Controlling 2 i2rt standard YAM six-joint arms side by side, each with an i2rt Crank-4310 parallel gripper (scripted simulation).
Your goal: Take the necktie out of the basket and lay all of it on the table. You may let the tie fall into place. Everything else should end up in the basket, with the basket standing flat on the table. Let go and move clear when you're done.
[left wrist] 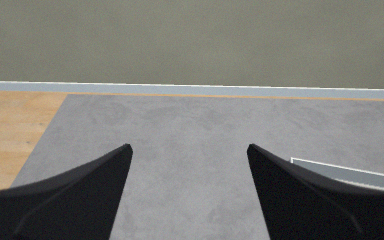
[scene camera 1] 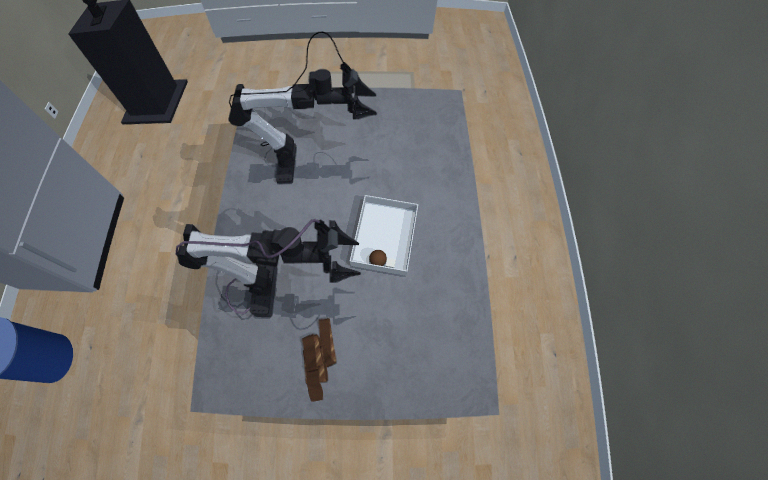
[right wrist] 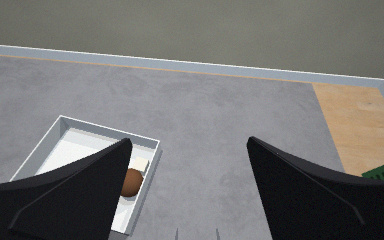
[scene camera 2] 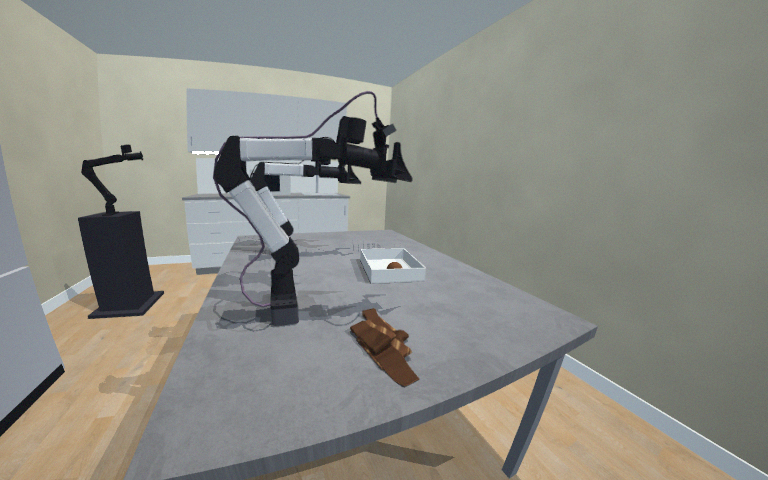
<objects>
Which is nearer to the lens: the white basket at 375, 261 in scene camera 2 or the brown necktie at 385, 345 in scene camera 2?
The brown necktie.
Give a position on a white basket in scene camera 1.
388, 225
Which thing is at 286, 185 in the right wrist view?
The right gripper.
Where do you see a white basket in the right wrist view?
68, 140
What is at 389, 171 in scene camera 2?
The right gripper.
</objects>
